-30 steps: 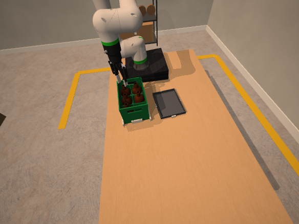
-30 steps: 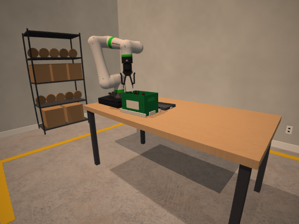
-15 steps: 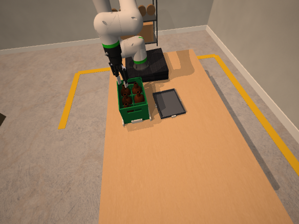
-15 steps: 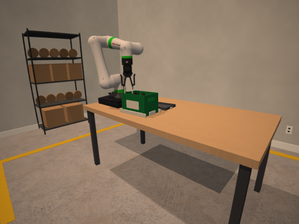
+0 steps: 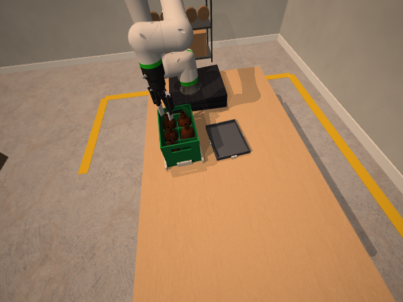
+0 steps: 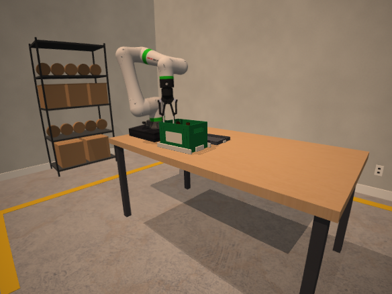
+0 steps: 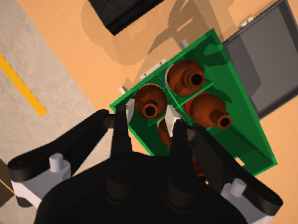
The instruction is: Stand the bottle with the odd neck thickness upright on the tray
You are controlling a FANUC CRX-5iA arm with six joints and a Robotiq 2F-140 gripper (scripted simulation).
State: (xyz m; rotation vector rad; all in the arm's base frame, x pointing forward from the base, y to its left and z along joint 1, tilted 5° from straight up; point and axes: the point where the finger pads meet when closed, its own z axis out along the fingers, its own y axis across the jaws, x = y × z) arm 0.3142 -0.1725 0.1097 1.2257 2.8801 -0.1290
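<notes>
My gripper is now 9 cm to the right of the glass bottle and 9 cm above it. Round my hand: dark grey tray: 12 cm ahead, 31 cm to the left, 17 cm below; green crate: 9 cm ahead, 4 cm to the left, 10 cm below.
</notes>
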